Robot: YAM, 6 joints.
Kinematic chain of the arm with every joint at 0, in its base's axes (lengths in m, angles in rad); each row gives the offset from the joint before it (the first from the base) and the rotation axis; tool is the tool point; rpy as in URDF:
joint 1: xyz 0 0 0.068 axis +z
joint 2: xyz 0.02 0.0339 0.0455 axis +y
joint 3: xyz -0.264 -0.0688 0 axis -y
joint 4: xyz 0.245 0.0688 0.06 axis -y
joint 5: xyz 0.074 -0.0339 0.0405 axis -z
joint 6: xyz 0.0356 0 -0.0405 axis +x
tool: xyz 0 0 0 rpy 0 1.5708 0
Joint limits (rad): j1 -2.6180..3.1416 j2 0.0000..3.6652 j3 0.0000..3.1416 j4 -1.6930..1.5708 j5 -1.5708..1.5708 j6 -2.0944..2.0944
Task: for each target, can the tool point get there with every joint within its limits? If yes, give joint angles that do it. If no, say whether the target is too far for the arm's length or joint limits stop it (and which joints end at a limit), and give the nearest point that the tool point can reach.
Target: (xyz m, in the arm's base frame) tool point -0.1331 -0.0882 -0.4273
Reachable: no: joint limits stop it (at a limit: joint 2) | nearest point -0.1431 -0.0948 -0.3721 | short by 0.057 m
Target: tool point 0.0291 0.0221 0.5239
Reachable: yes | joints 0.9365 0.5624 1.2005 0.1356 0.2937 1.3601
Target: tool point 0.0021 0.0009 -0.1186
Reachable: yes | joints -2.0172 3.2742 0.3037 0.9028 -0.0427 -1.1180
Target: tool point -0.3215 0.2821 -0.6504
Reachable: no: too far | nearest point -0.2610 0.2291 -0.3666 | short by 0.295 m
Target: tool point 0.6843 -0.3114 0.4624
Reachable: no: too far | nearest point 0.5324 -0.2423 0.3828 | short by 0.185 m
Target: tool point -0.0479 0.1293 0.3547
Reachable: yes | joints 2.0764 0.8423 1.0963 -1.0764 0.6222 -0.5039
